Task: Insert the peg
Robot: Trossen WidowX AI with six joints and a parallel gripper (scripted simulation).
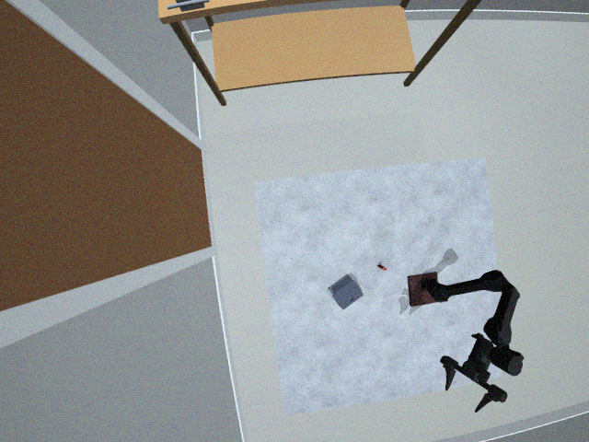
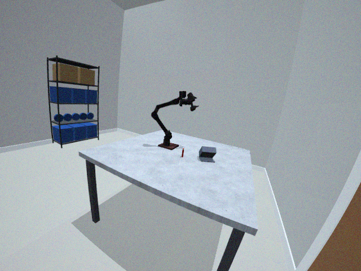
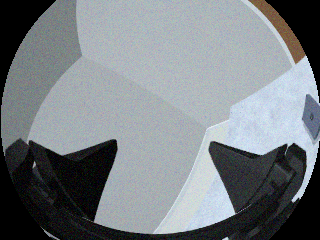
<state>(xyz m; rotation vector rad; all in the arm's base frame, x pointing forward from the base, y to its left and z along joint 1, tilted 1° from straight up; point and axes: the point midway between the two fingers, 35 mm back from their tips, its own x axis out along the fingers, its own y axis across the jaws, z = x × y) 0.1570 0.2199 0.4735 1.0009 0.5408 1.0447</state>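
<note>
My gripper tip is 44 cm above the red peg, 34 cm to the left of it and 10 cm short of it. From my gripper tip the other things lie so: grey sloped panel 43 cm below, 28 cm ahead, 21 cm to the right.
</note>
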